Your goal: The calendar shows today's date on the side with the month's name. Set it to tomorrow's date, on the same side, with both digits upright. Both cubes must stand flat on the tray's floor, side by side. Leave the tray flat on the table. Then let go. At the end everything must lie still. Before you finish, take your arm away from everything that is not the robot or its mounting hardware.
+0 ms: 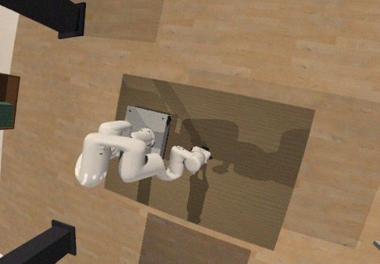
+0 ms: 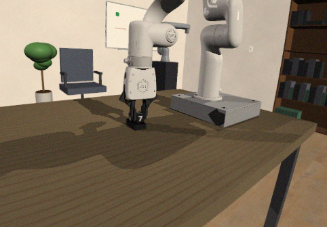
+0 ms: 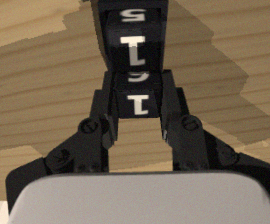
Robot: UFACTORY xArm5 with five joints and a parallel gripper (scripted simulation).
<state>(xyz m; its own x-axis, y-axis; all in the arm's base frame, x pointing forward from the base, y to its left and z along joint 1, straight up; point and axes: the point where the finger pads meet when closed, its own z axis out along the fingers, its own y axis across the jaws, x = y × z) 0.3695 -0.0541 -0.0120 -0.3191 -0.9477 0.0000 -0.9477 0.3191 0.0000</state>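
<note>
The dark calendar tray lies 4 cm below my hand and 2 cm to the right of it.
</note>
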